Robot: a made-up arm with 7 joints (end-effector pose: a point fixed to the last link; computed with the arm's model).
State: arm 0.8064 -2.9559 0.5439 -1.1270 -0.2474 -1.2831 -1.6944
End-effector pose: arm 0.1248 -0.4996 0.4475 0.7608 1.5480 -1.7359
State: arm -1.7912 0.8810 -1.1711 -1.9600 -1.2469 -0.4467 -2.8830
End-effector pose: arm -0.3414 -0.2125 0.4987 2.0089 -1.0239 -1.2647
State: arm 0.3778 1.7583 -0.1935 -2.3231 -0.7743 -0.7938 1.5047
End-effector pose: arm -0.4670 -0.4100 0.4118 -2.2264 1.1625 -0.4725
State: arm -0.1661 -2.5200 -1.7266 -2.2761 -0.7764 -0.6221 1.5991
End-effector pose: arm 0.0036 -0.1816 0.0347 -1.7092 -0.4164 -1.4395
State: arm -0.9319 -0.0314 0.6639 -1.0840 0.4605 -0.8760 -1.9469
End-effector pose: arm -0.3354 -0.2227 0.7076 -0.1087 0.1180 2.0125
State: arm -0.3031 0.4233 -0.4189 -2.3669 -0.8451 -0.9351 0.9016
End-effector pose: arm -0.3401 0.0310 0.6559 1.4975 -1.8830 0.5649
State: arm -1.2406 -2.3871 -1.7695 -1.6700 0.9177 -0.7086 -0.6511
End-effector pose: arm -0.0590 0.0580 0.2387 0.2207 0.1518 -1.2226
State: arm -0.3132 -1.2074 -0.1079 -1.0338 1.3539 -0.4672 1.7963
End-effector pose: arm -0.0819 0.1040 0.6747 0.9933 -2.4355 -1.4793
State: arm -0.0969 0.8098 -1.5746 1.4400 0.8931 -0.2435 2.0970
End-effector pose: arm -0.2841 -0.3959 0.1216 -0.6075 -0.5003 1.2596
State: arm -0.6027 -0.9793 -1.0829 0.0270 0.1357 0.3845 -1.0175
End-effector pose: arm -0.3748 0.1564 0.2778 -0.1922 2.5114 -1.3796
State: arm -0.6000 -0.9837 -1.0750 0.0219 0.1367 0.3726 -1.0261
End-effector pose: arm -0.3705 0.1586 0.2756 -0.1640 2.5137 -1.3707
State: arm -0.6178 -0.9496 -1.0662 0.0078 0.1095 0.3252 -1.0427
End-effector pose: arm -0.3809 0.1525 0.2802 -0.1982 2.5419 -1.2592
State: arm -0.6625 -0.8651 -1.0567 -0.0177 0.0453 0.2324 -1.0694
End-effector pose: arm -0.4097 0.1321 0.2947 -0.3196 2.5981 -1.0135
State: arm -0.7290 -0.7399 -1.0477 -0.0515 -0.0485 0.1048 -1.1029
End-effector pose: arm -0.4500 0.0924 0.3187 -0.5199 2.6597 -0.6583
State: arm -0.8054 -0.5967 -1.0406 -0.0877 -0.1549 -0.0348 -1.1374
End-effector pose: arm -0.4878 0.0335 0.3470 -0.7658 2.6943 -0.2552
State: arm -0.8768 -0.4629 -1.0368 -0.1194 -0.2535 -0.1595 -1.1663
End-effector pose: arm -0.5117 -0.0329 0.3716 -1.0077 2.6853 0.1173
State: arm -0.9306 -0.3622 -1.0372 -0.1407 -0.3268 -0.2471 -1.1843
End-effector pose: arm -0.5208 -0.0892 0.3874 -1.1969 2.6475 0.3903
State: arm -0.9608 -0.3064 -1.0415 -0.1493 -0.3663 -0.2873 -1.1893
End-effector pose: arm -0.5223 -0.1232 0.3950 -1.3059 2.6125 0.5310
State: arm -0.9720 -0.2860 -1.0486 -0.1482 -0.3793 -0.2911 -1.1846
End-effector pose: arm -0.5223 -0.1376 0.3980 -1.3500 2.5949 0.5689
